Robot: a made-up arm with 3 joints. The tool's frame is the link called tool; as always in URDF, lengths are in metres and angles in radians. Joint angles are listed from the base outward. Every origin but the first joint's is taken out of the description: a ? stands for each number. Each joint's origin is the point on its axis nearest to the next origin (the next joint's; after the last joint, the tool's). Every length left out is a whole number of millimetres.
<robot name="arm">
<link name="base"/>
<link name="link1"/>
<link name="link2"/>
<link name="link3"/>
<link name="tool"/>
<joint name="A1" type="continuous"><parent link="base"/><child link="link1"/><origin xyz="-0.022 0.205 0.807" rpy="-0.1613 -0.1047 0.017"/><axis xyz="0 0 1"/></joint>
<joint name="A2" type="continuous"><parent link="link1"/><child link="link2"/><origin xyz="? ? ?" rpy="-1.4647 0 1.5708"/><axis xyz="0 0 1"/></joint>
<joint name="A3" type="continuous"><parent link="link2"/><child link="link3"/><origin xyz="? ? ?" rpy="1.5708 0 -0.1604"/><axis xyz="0 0 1"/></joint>
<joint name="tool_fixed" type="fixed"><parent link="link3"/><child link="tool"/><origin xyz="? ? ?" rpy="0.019 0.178 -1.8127"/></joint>
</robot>
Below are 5 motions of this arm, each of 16 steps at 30 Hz.
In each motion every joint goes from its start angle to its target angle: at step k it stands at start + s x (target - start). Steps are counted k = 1, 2, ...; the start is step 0. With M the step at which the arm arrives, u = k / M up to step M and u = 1 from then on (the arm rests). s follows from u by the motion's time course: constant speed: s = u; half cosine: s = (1 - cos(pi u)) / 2; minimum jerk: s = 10 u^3 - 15 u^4 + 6 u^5.
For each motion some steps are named. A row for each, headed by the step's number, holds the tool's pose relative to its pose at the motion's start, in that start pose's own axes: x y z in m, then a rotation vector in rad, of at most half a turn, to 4 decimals.
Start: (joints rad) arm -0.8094 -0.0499 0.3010
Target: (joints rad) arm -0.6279 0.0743 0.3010
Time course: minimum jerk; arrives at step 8
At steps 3, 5, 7, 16:
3: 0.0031 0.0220 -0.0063 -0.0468 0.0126 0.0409
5: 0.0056 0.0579 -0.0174 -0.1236 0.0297 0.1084
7: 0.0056 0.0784 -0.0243 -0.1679 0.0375 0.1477
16: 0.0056 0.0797 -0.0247 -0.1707 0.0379 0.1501

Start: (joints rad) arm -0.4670 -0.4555 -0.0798
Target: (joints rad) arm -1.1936 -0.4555 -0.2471
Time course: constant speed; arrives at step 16
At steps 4, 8, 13, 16:
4: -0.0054 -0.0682 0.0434 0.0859 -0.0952 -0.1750
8: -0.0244 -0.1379 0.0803 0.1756 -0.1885 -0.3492
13: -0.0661 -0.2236 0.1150 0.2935 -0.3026 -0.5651
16: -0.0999 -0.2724 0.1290 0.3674 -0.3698 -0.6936

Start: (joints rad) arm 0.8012 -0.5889 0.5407
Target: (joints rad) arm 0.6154 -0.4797 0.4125
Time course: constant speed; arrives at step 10
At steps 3, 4, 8, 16:
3: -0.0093 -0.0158 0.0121 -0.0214 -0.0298 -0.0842
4: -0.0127 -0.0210 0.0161 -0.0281 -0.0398 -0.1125
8: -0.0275 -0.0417 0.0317 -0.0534 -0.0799 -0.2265
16: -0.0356 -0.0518 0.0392 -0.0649 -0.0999 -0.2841

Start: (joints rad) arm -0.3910 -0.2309 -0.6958
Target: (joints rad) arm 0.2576 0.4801 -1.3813
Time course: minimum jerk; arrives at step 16
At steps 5, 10, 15, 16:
5: -0.0308 0.0298 -0.0241 -0.1032 -0.0983 -0.0301
10: -0.1454 0.0870 -0.0984 -0.2577 -0.4877 -0.0519
15: -0.2109 0.0948 -0.1353 -0.2321 -0.7011 -0.0213
16: -0.2115 0.0948 -0.1356 -0.2316 -0.7028 -0.0210

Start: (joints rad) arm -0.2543 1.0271 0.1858
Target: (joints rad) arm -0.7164 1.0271 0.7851
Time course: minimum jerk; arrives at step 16
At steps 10, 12, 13, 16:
10: -0.0118 -0.0673 -0.1049 0.0362 0.2491 0.2217
12: -0.0211 -0.0821 -0.1287 0.0603 0.3029 0.2755
13: -0.0246 -0.0868 -0.1362 0.0691 0.3195 0.2927
16: -0.0278 -0.0908 -0.1428 0.0775 0.3340 0.3080

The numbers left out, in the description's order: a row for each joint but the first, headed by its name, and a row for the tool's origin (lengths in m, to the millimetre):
A2: 0.365 -0.073 0
A3: 0.02 -0.051 0
tool: 0.013 -0.058 0

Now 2 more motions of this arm.
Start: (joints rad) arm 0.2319 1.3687 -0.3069
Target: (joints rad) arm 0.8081 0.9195 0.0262
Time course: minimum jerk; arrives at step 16
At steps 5, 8, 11, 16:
5: -0.0156 0.0138 0.0407 0.0882 -0.0456 0.1187
8: -0.0538 0.0319 0.1104 0.2305 -0.1355 0.3451
11: -0.1043 0.0409 0.1742 0.3529 -0.2354 0.5887
16: -0.1371 0.0417 0.2065 0.4127 -0.2953 0.7321

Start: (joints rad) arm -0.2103 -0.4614 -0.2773
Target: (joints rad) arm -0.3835 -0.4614 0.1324
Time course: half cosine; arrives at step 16
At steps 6, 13, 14, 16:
6: -0.0007 -0.0119 0.0132 0.0037 -0.0237 0.0857
13: -0.0059 -0.0371 0.0379 0.0015 -0.0768 0.2524
14: -0.0065 -0.0392 0.0397 0.0008 -0.0811 0.2650
16: -0.0070 -0.0408 0.0411 0.0001 -0.0847 0.2754

